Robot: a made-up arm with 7 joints.
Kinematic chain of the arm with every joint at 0, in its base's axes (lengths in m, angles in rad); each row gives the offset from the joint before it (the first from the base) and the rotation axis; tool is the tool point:
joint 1: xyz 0 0 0 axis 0 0.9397 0.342
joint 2: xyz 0 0 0 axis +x
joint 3: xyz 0 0 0 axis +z
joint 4: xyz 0.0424 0 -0.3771 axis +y
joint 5: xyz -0.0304 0 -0.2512 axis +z
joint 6: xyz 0 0 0 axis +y
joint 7: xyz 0 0 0 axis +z
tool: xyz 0 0 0
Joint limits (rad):
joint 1: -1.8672..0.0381
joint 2: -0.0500..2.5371
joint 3: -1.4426..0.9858
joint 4: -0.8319..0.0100
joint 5: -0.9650..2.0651
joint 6: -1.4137..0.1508
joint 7: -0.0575..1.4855
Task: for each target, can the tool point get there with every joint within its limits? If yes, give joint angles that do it. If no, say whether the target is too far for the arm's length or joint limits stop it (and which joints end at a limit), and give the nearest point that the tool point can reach.
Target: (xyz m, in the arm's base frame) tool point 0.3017 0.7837 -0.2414
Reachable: no: too far | nearest point 0.2184 0.5673 -0.1747 | short by 0.241 m
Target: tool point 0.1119 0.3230 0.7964
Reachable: no: too far | nearest point 0.0778 0.2600 0.5663 | short by 0.241 m
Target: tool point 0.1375 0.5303 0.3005
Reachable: yes | joints -1.6413 1.8741 -0.9081 -0.5508 -0.4439 -0.7771 0.5747
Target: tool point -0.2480 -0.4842 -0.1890
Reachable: no: joint limits stop it (at a limit: joint 1, joint 2, joint 3, joint 4) | nearest point 0.0096 -0.2338 -0.5584 | short by 0.515 m
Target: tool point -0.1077 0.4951 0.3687
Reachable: yes | joints -1.2164 2.2724 -0.3818 -0.5112 0.3405 -0.0393 0.7730
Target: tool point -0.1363 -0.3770 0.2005
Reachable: no: joint limits stop it (at a limit: joint 1, joint 2, joint 4) | nearest point 0.4055 -0.4208 0.1582 | short by 0.545 m
